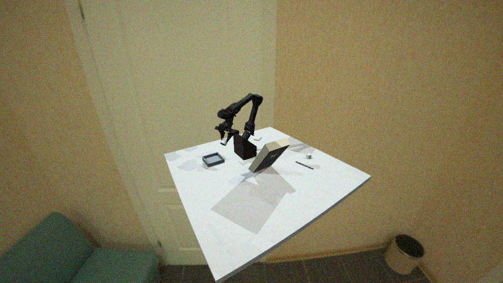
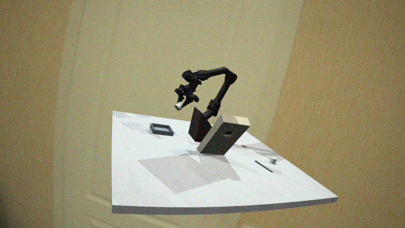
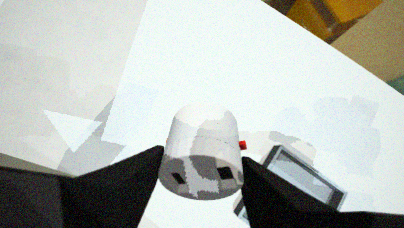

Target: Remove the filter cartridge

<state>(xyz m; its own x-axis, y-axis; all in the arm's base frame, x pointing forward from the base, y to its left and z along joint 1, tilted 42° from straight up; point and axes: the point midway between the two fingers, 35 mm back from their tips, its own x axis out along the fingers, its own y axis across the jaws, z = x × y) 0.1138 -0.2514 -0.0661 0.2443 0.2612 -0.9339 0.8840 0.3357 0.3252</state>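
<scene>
The dark tray lies 250 mm below my gripper tip, 200 mm behind it and 30 mm to the right of it. Also, from my gripper tip: filter cartridge (right at my gripper tip); wedge block (240 mm to the left, 210 mm ahead, 110 mm below).
</scene>
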